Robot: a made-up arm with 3 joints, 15 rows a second.
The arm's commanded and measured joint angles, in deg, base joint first. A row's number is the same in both.
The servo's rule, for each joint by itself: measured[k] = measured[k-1] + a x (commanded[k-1-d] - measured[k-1]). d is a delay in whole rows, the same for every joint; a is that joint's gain. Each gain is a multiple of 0.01, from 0.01 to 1. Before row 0 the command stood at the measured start. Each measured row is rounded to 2 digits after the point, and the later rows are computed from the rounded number. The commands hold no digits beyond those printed.
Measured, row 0:
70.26 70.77 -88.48
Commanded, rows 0 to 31:
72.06 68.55 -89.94
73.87 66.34 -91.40
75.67 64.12 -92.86
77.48 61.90 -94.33
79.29 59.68 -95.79
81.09 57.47 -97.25
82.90 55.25 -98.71
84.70 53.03 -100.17
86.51 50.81 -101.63
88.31 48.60 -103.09
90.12 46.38 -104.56
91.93 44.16 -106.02
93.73 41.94 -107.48
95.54 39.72 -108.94
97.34 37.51 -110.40
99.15 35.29 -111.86
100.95 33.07 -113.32
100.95 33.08 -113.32
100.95 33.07 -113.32
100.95 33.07 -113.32
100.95 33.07 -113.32
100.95 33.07 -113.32
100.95 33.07 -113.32
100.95 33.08 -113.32
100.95 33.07 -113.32
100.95 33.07 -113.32
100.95 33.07 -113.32
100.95 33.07 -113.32
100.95 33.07 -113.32
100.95 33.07 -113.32
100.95 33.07 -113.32
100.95 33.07 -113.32
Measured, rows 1 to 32:
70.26 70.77 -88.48
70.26 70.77 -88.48
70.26 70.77 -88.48
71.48 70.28 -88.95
73.11 69.41 -89.73
74.85 68.25 -90.73
76.64 66.85 -91.88
78.44 65.27 -93.13
80.24 63.55 -94.45
82.05 61.72 -95.81
83.85 59.81 -97.21
85.66 57.83 -98.62
87.46 55.80 -100.05
89.27 53.73 -101.49
91.08 51.62 -102.94
92.88 49.49 -104.39
94.69 47.34 -105.85
96.49 45.18 -107.31
98.30 43.00 -108.77
100.10 40.82 -110.23
100.68 39.12 -111.22
100.86 37.79 -111.89
100.92 36.75 -112.35
100.94 35.94 -112.66
100.95 35.31 -112.87
100.95 34.82 -113.01
100.95 34.44 -113.11
100.95 34.14 -113.18
100.95 33.90 -113.22
100.95 33.72 -113.25
100.95 33.58 -113.27
100.95 33.47 -113.29
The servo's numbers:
d 3
a 0.68 0.22 0.32

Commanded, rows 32 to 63:
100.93 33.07 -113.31
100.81 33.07 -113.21
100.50 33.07 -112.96
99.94 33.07 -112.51
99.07 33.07 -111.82
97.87 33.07 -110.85
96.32 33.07 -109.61
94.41 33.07 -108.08
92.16 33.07 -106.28
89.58 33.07 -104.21
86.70 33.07 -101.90
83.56 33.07 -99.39
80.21 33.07 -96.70
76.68 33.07 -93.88
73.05 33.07 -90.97
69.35 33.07 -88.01
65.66 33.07 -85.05
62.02 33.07 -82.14
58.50 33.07 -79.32
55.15 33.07 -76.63
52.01 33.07 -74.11
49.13 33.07 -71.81
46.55 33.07 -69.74
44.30 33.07 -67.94
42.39 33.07 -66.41
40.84 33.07 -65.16
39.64 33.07 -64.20
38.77 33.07 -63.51
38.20 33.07 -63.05
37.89 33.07 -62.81
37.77 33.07 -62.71
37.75 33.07 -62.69
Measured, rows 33 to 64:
100.95 33.38 -113.30
100.95 33.31 -113.31
100.95 33.26 -113.31
100.94 33.22 -113.31
100.85 33.19 -113.28
100.61 33.16 -113.18
100.15 33.14 -112.97
99.42 33.12 -112.60
98.37 33.11 -112.04
96.98 33.10 -111.26
95.23 33.09 -110.24
93.14 33.09 -108.97
90.72 33.09 -107.45
87.99 33.09 -105.67
84.98 33.09 -103.66
81.74 33.09 -101.43
78.30 33.09 -99.01
74.73 33.09 -96.44
71.07 33.09 -93.74
67.39 33.09 -90.96
63.74 33.09 -88.14
60.18 33.09 -85.32
56.76 33.09 -82.54
53.53 33.09 -79.84
50.54 33.09 -77.27
47.83 33.09 -74.86
45.43 33.09 -72.65
43.36 33.09 -70.65
41.65 33.09 -68.89
40.28 33.09 -67.39
39.25 33.09 -66.15
38.54 33.09 -65.16

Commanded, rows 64 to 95:
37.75 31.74 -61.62
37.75 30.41 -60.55
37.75 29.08 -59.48
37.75 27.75 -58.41
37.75 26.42 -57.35
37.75 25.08 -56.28
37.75 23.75 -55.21
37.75 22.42 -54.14
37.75 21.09 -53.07
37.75 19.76 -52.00
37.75 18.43 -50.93
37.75 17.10 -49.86
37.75 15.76 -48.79
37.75 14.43 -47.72
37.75 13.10 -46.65
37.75 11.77 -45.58
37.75 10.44 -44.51
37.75 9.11 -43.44
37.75 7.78 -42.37
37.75 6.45 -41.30
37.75 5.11 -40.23
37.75 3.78 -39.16
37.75 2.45 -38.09
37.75 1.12 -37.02
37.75 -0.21 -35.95
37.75 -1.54 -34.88
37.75 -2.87 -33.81
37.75 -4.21 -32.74
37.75 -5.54 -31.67
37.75 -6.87 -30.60
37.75 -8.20 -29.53
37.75 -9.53 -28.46
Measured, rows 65 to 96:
38.10 33.09 -64.41
37.88 33.09 -63.87
37.79 33.09 -63.49
37.76 32.79 -62.89
37.75 32.27 -62.14
37.75 31.57 -61.29
37.75 30.73 -60.37
37.75 29.78 -59.40
37.75 28.75 -58.40
37.75 27.65 -57.38
37.75 26.50 -56.34
37.75 25.31 -55.29
37.75 24.09 -54.24
37.75 22.84 -53.18
37.75 21.58 -52.12
37.75 20.30 -51.05
37.75 19.01 -49.98
37.75 17.71 -48.91
37.75 16.40 -47.84
37.75 15.09 -46.77
37.75 13.77 -45.70
37.75 12.45 -44.63
37.75 11.13 -43.56
37.75 9.81 -42.49
37.75 8.48 -41.42
37.75 7.15 -40.35
37.75 5.82 -39.28
37.75 4.49 -38.21
37.75 3.16 -37.14
37.75 1.83 -36.07
37.75 0.50 -35.00
37.75 -0.83 -33.93

